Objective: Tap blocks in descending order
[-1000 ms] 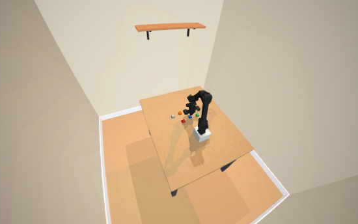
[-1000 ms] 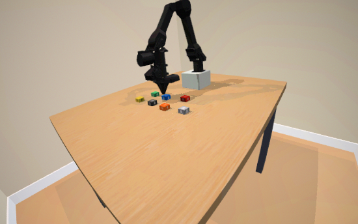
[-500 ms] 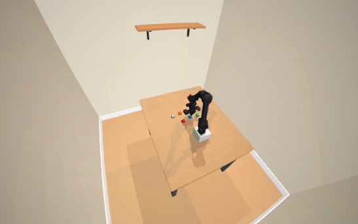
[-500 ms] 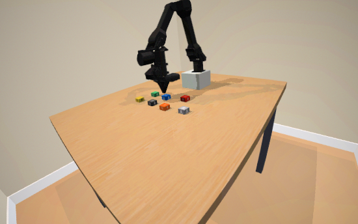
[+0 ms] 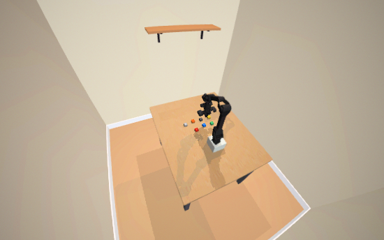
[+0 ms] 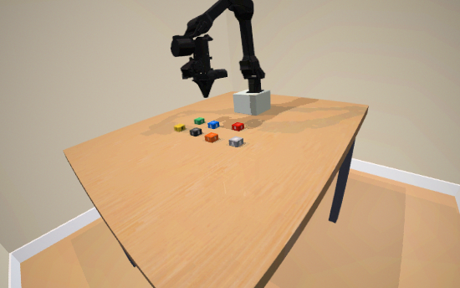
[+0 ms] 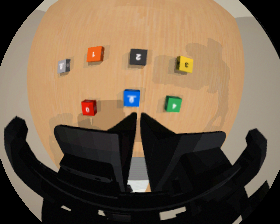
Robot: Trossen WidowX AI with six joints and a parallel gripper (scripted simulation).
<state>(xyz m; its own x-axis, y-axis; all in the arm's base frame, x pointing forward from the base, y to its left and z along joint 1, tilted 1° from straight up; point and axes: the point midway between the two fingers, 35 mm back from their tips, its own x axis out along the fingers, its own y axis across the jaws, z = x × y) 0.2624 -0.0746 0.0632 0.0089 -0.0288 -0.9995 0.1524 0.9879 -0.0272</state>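
The grey block is 180 mm to the left of my gripper tip, 110 mm below it and 100 mm ahead of it. The rest, counted from my gripper tip: blue block: 110 mm below, 10 mm to the left, 10 mm behind; then black block: 110 mm below, 70 mm ahead, 10 mm to the right; then green block: 110 mm below, 80 mm to the right, 30 mm behind.
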